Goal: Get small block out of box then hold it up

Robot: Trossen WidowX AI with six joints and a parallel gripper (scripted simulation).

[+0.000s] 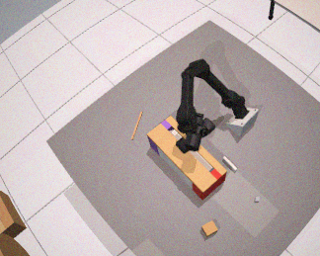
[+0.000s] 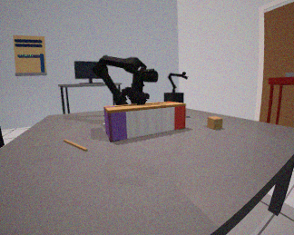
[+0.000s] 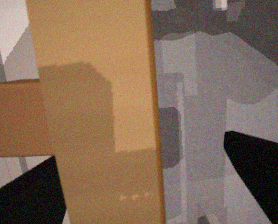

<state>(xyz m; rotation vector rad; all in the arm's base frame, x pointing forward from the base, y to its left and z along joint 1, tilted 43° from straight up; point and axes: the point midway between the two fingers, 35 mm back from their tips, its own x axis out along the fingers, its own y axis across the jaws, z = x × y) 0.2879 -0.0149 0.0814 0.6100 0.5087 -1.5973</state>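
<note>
Right now the long box is 40 mm ahead of my gripper tip, 20 mm to the left of it and 30 mm below it. From my gripper tip the other things lie so: thin wooden stick: 90 mm ahead, 310 mm to the right, 80 mm below; tan block: 250 mm ahead, 330 mm to the left, 60 mm below.
</note>
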